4 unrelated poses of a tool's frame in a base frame.
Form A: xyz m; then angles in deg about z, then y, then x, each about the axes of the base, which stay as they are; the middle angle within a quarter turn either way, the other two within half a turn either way.
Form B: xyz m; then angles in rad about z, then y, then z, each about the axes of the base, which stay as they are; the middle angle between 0 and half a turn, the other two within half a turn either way. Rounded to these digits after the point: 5 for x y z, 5 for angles.
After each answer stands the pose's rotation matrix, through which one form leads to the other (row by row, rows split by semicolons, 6 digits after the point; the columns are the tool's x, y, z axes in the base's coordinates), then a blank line. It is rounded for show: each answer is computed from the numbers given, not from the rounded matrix.
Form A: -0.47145 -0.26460 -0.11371 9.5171 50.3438 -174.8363
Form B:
-0.47145 -0.26460 -0.11371 -2.85864 2.25957 0.07447
0.629396 -0.105518 0.769888; -0.233008 -0.970777 0.057437; 0.741329 -0.215541 -0.635589

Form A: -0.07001 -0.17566 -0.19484 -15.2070 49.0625 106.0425
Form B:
-0.07001 -0.17566 -0.19484 1.51928 1.75288 -0.69489
0.632292 0.171873 0.755425; 0.773073 -0.076237 -0.629719; -0.050640 0.982165 -0.181075

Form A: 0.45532 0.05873 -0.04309 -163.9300 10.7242 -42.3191
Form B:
0.45532 0.05873 -0.04309 2.05286 0.75759 1.29658
-0.944141 0.271977 0.186082; -0.084291 -0.745193 0.661500; 0.318579 0.608864 0.726492

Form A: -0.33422 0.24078 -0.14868 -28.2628 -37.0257 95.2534
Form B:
-0.33422 0.24078 -0.14868 1.02221 1.64396 -2.21904
0.703188 0.378039 -0.602173; -0.484802 -0.364586 -0.795012; -0.520090 0.850978 -0.073099

